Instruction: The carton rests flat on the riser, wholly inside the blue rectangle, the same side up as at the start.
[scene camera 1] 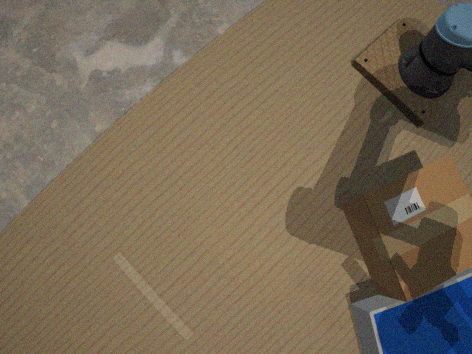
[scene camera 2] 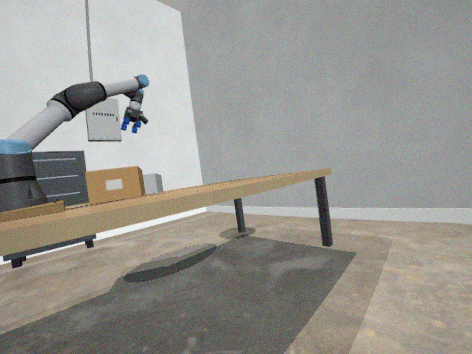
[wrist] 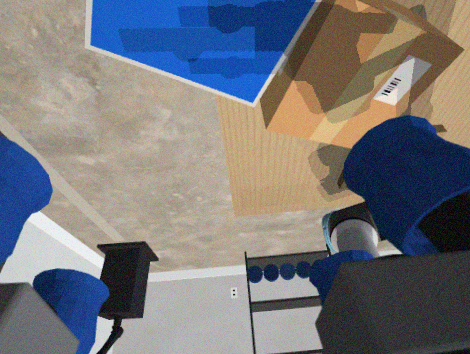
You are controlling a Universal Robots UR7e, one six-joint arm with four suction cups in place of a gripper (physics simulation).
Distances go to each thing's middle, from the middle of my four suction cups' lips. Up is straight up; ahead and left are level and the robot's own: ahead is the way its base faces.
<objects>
My suction cup is now 150 mm past the brown carton (scene camera 1: 406,230), 230 mm to the left of it and 390 mm above it.
</objects>
